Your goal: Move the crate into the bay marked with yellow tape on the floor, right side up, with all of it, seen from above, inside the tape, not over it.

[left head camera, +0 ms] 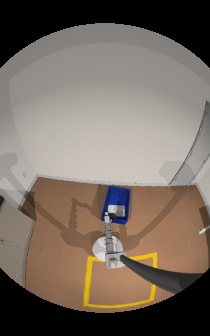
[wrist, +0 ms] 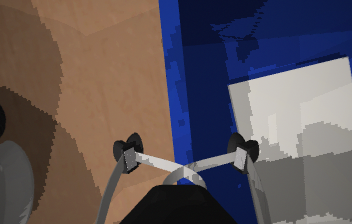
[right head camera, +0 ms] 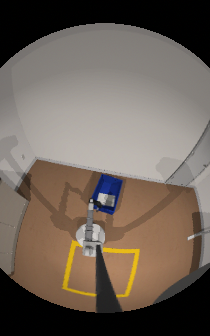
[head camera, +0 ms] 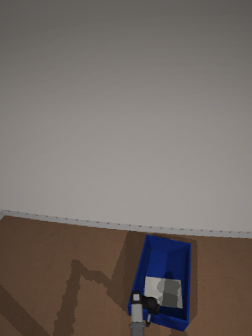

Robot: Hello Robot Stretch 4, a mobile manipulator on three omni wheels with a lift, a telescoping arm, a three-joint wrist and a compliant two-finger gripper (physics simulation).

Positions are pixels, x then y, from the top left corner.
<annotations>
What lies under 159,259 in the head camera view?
A blue open-top crate.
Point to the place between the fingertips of my gripper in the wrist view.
185,145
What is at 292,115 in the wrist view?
A white flat box.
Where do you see a blue open-top crate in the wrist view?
203,54
</annotations>
